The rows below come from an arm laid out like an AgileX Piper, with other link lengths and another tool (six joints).
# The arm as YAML. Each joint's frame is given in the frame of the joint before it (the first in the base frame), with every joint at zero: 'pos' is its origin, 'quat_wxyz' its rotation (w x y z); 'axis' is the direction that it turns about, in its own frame. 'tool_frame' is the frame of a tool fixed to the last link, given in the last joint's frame.
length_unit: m
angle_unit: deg
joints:
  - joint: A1
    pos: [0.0, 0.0, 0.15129]
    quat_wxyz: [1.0, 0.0, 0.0, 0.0]
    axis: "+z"
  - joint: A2
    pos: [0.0, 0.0, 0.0]
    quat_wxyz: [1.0, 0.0, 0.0, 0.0]
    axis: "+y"
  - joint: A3
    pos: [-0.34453, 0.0, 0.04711]
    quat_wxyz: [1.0, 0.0, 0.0, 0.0]
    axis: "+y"
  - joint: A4
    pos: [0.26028, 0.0, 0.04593]
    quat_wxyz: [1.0, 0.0, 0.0, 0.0]
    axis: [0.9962, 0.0, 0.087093]
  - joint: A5
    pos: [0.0, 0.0, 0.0]
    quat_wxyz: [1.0, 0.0, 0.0, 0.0]
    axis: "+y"
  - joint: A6
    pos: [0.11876, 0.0, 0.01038]
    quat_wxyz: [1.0, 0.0, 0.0, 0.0]
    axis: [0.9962, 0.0, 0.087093]
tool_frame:
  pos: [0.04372, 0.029, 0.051]
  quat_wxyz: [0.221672, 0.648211, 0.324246, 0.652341]
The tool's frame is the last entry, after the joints.
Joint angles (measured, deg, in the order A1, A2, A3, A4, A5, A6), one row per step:
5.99, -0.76, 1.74, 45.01, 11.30, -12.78
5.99, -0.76, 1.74, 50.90, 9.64, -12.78
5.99, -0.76, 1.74, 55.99, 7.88, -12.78
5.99, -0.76, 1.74, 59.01, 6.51, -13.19
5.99, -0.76, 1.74, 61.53, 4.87, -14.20
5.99, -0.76, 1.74, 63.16, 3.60, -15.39
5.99, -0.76, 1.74, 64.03, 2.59, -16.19
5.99, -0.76, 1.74, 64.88, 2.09, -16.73
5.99, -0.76, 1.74, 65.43, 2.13, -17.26
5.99, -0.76, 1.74, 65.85, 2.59, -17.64
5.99, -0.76, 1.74, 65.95, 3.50, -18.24
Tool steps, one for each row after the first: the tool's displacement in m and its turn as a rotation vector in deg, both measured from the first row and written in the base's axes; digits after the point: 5 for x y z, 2 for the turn. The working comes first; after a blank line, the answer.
Tool pose at each row, in the base's axes (x y z in m, rotation vector in deg; the steps are taken from these numbers as rounded here):
0.08208, 0.03192, 0.27876, -121.58, -40.49, -113.87
0.08222, 0.02468, 0.28408, -118.33, -33.00, -114.32
0.08232, 0.01695, 0.28825, -115.52, -26.33, -114.74
0.08223, 0.01162, 0.29080, -114.01, -22.58, -115.34
0.08190, 0.00628, 0.29342, -113.06, -19.75, -116.53
0.08151, 0.00265, 0.29532, -112.72, -18.28, -117.68
0.08117, -0.00007, 0.29671, -112.64, -17.37, -118.66
0.08101, -0.00167, 0.29733, -112.47, -16.62, -119.04
0.08101, -0.00156, 0.29733, -112.44, -16.65, -119.00
0.08114, -0.00032, 0.29682, -112.38, -17.01, -118.56
0.08130, 0.00263, 0.29591, -112.55, -18.34, -117.91

0.00014, -0.00724, 0.00532, 6.04, -0.49, -0.82
0.00024, -0.01497, 0.00949, 11.30, -1.01, -1.87
0.00015, -0.02030, 0.01204, 14.05, -1.55, -2.79
-0.00018, -0.02564, 0.01466, 15.74, -2.39, -3.98
-0.00057, -0.02927, 0.01656, 16.33, -3.12, -4.95
-0.00091, -0.03199, 0.01795, 16.51, -3.70, -5.76
-0.00107, -0.03359, 0.01857, 16.87, -3.95, -6.17
-0.00107, -0.03348, 0.01857, 16.89, -3.93, -6.12
-0.00094, -0.03224, 0.01806, 16.89, -3.70, -5.72
-0.00078, -0.02929, 0.01715, 16.31, -3.33, -4.94

